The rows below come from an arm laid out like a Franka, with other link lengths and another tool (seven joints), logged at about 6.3 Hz.
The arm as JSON. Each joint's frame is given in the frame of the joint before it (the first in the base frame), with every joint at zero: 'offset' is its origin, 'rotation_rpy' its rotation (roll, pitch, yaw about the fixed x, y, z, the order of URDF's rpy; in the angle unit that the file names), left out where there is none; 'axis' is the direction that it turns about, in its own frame. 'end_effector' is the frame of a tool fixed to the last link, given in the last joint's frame.
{
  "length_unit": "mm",
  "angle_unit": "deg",
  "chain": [
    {
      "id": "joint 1",
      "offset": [
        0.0,
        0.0,
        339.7
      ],
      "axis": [
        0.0,
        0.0,
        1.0
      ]
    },
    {
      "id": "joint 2",
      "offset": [
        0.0,
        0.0,
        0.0
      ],
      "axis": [
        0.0,
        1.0,
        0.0
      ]
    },
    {
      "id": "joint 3",
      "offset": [
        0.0,
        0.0,
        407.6
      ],
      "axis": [
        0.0,
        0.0,
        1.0
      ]
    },
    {
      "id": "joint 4",
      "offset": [
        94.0,
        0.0,
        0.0
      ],
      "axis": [
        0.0,
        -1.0,
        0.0
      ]
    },
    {
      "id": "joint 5",
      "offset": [
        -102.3,
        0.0,
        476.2
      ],
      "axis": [
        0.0,
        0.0,
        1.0
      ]
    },
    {
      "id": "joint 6",
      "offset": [
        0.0,
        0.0,
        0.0
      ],
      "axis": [
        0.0,
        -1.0,
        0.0
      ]
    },
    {
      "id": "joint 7",
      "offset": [
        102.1,
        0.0,
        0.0
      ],
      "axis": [
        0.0,
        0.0,
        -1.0
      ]
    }
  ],
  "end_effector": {
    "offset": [
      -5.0,
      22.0,
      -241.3
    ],
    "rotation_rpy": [
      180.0,
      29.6,
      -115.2
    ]
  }
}
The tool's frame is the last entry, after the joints.
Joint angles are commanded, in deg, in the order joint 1, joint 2, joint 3, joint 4, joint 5, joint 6, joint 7. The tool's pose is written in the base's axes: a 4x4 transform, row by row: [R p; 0 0 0 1], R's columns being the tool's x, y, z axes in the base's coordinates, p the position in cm. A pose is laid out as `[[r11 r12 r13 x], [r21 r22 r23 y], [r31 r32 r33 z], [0 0 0 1]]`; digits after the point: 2 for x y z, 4 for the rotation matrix.
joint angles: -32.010, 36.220, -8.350, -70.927, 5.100, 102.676, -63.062
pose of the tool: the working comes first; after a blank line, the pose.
Where each joint sits with the arm in this pose, in the base's axes (m; each line is computed from the numbers above, not from the rounded line before):
joint 1: 0.0000 0.0000 0.3397
joint 2: 0.0000 0.0000 0.3397
joint 3: 0.2042 -0.1277 0.6685
joint 4: 0.2606 -0.1790 0.6136
joint 5: 0.6369 -0.4856 0.5735
joint 6: 0.6369 -0.4856 0.5735
joint 7: 0.7147 -0.5514 0.5662
the tool: 0.6882 -0.5220 0.3271

[[-0.0644 -0.9976 -0.0269 68.82], [-0.8452 0.0402 0.5329 -52.20], [-0.5305 0.0571 -0.8458 32.71], [0 0 0 1]]
